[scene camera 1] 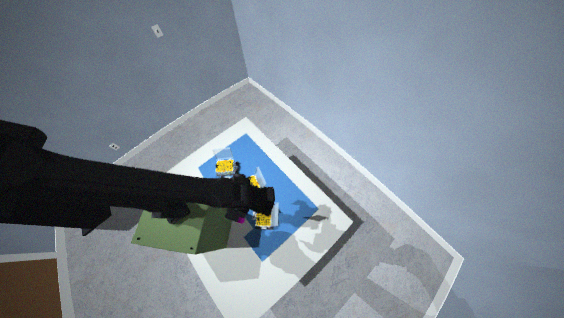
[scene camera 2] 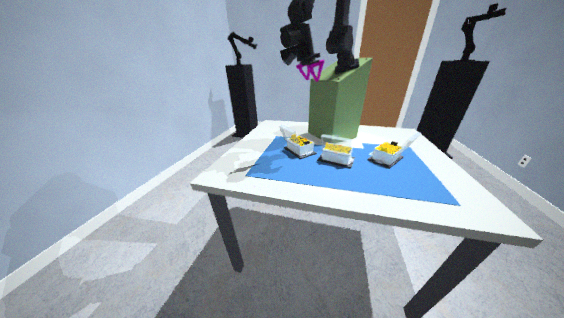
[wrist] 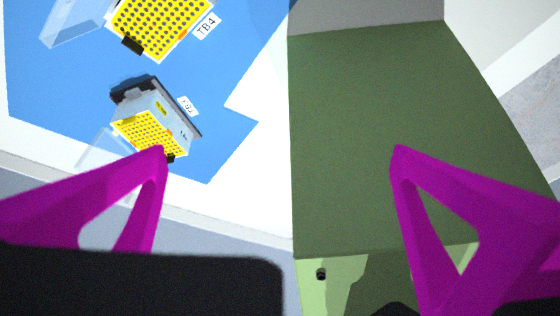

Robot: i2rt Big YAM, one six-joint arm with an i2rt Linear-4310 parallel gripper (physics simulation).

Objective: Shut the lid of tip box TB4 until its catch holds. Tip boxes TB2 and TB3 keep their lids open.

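Places are measured from the arm's base along level axes (x back, y left, z down), in millimetres.
Where they show: gripper, between the fingertips: (scene camera 2: 312,80) (wrist: 278,157); arm's base, origin of its link: (scene camera 1: 174,205) (scene camera 2: 347,67).
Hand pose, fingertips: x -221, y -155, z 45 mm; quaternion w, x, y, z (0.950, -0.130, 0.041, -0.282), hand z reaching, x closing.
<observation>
Things, the pixels of their top centre, and the offset from my fingertips. Level surfaces: height alone.
- TB4, centre of its top: (wrist: 153,21) (scene camera 2: 338,145) (scene camera 1: 250,184) dx -83, dy +146, dz +269 mm
- TB3, centre of its top: (wrist: 154,140) (scene camera 2: 386,145) (scene camera 1: 224,167) dx -14, dy +369, dz +278 mm
- blue mat, height of its surface: dz +344 mm
- white table, height of its surface: dz +347 mm
TB4 (scene camera 1: 254,181) (scene camera 2: 336,156) (wrist: 157,25) is a white tip box with yellow rack, in the middle of the three; its clear lid (scene camera 2: 337,138) (wrist: 75,22) stands open. The arm partly covers it in scene camera 1. TB3 (scene camera 1: 225,166) (scene camera 2: 387,154) (wrist: 170,120) has its lid (scene camera 1: 223,153) (scene camera 2: 411,140) (wrist: 102,147) open. The third box, TB2 (scene camera 1: 263,220) (scene camera 2: 300,146), has its lid (scene camera 1: 275,215) (scene camera 2: 286,131) open; no label on it is readable. My magenta gripper (scene camera 1: 241,220) (scene camera 2: 312,75) (wrist: 278,157) is open and empty, high above the table near the pedestal, well clear of TB4.
The boxes stand on a blue mat (scene camera 1: 290,190) (scene camera 2: 400,182) (wrist: 50,95) on a white table (scene camera 2: 225,181). The green pedestal (scene camera 1: 170,232) (scene camera 2: 322,107) (wrist: 350,125) rises behind the boxes in scene camera 2 and fills the wrist view's centre right. Two black stands (scene camera 2: 242,100) (scene camera 2: 454,95) flank the table.
</observation>
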